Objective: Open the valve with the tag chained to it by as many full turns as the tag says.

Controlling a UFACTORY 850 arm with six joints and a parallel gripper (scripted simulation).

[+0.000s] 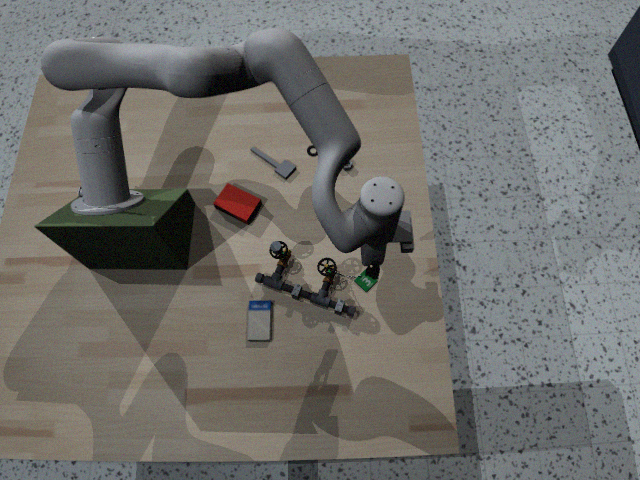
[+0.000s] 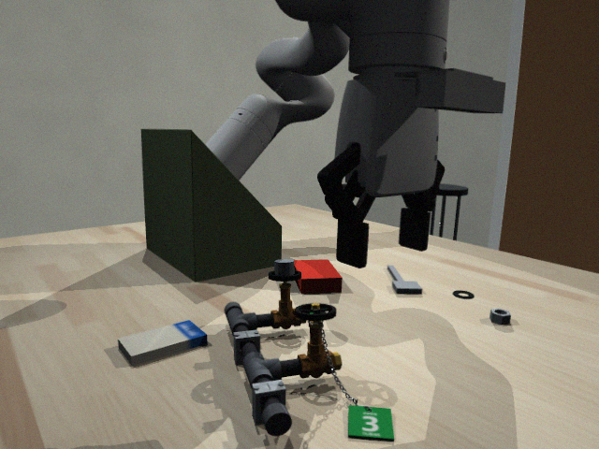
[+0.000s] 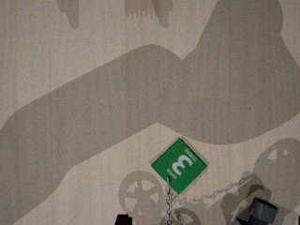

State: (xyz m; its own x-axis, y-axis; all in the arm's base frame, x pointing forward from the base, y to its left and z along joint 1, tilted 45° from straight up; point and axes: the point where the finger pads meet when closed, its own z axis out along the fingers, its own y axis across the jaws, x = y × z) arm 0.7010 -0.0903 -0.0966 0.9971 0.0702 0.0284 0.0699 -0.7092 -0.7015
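My hand is 10 mm past the green tag, 10 mm to the right of it and 200 mm above it. Round my hand: red block 380 mm behind, 230 mm to the left, 180 mm below; grey-and-blue block 290 mm behind, 130 mm to the right, 190 mm below; grey bar tool 280 mm behind, 380 mm to the left, 190 mm below.
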